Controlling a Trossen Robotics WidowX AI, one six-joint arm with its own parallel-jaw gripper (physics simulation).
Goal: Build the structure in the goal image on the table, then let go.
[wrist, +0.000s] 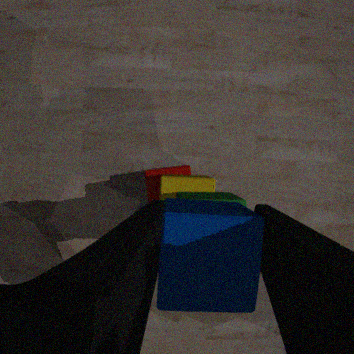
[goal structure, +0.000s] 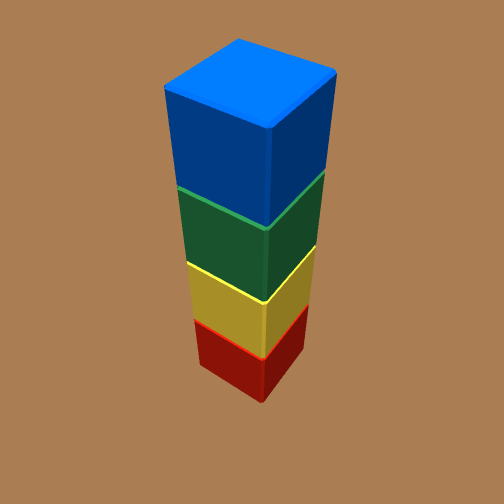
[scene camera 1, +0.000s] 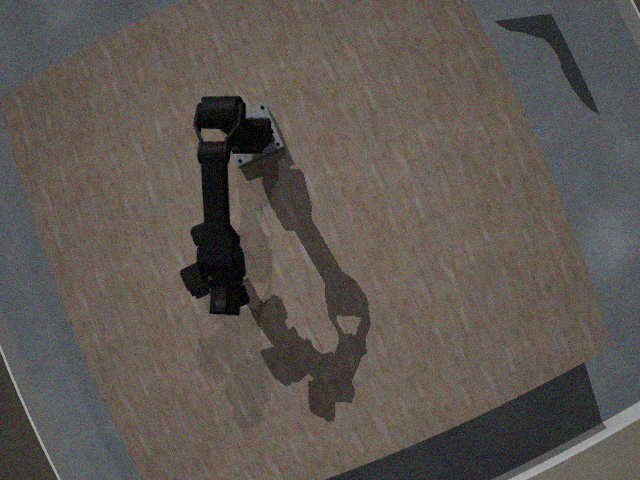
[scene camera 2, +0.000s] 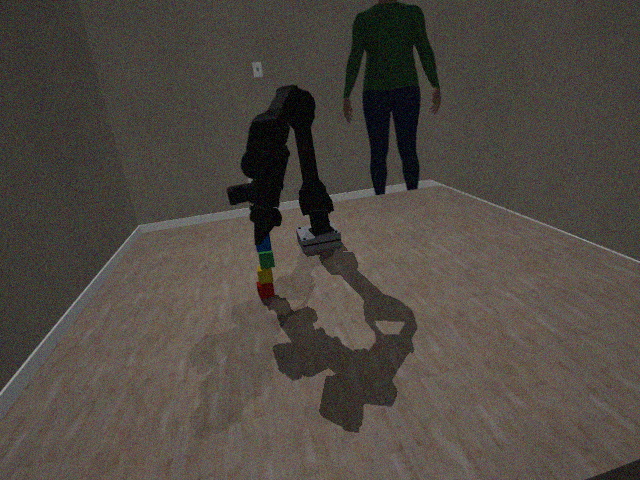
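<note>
A red cube (scene camera 2: 265,290) (wrist: 168,171) stands on the wood-look surface. A yellow cube (scene camera 2: 265,275) (wrist: 188,184) sits on it, and a green cube (scene camera 2: 266,259) (wrist: 220,196) sits on the yellow one. My gripper (scene camera 2: 263,241) (wrist: 208,213) is shut on a blue cube (scene camera 2: 264,246) (wrist: 210,270), with a finger on either side. The blue cube is upright directly above the green cube, very close to it; I cannot tell whether they touch. In scene camera 1 the cubes and fingertips are hidden under the arm.
The arm's light grey base plate (scene camera 1: 256,111) (scene camera 2: 323,243) is behind the stack, to its right in scene camera 2. The arm casts dark shadows over the surface. A person in a green top (scene camera 2: 390,49) stands at the back by the wall.
</note>
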